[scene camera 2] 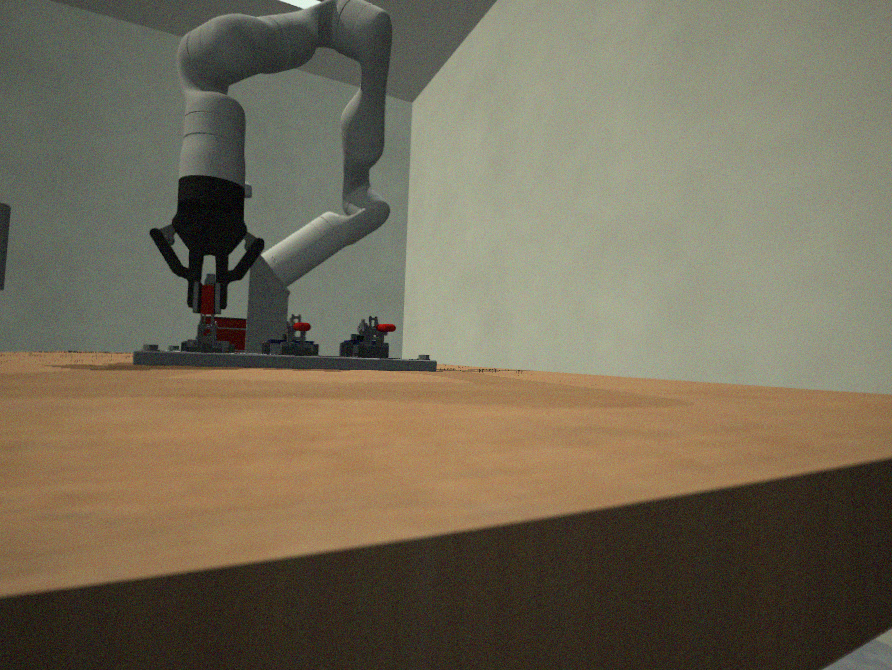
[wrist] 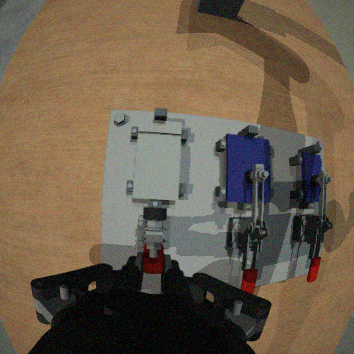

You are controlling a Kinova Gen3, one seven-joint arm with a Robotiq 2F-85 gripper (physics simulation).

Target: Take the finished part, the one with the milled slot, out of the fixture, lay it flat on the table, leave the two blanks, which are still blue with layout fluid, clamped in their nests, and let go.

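Frame: origin at the arm's base, x left, y ahead, z down, level; centimetres.
Seen in the pictures: gripper, fingertip midpoint: (scene camera 2: pixel 207 313) (wrist: pixel 152 262); arm's base, link origin: (scene camera 2: pixel 270 273).
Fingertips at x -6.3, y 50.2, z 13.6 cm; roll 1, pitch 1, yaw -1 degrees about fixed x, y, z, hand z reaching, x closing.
Offsets run from my fingertips to a thing's middle. "pt": to the spot under its first point. Level surfaces: height alone.
The finished part @(dz +3.7, dx -0.8, dy -10.4 cm) (wrist: pixel 157 167), a pale grey block, lies in the left nest of the fixture plate @(dz +5.5, dx +10.6, dy -6.0 cm) (scene camera 2: pixel 288 363) (wrist: pixel 117 210). Its top is uncovered; a thin dark line crosses near its far end. My gripper (scene camera 2: pixel 208 302) (wrist: pixel 152 262) is shut on the red handle @(dz -1.6, dx -0.1, dy -1.2 cm) (scene camera 2: pixel 207 292) (wrist: pixel 153 257) of that nest's toggle clamp @(dz -1.6, dx -0.3, dy -3.5 cm) (wrist: pixel 154 232). The handle stands raised, and the clamp's black tip @(pt dz -5.0, dx -0.4, dy -5.2 cm) (wrist: pixel 154 213) is swung back off the part, near its close edge. Two blue blanks, the middle one @(dz +3.5, dx +10.2, dy -10.8 cm) (wrist: pixel 237 165) and the right one @(dz +3.2, dx +21.2, dy -11.1 cm) (wrist: pixel 309 187), sit in their nests under lowered clamp arms.
The other clamps' red handles, the middle one (scene camera 2: pixel 302 326) (wrist: pixel 249 281) and the right one (scene camera 2: pixel 385 328) (wrist: pixel 313 270), stick out toward my side. A red object (scene camera 2: pixel 232 335) shows behind the fixture. A dark block (wrist: pixel 220 6) stands at the wrist view's top edge. The wooden table @(dz +6.3 cm) (scene camera 2: pixel 432 447) (wrist: pixel 60 150) surrounds the plate.
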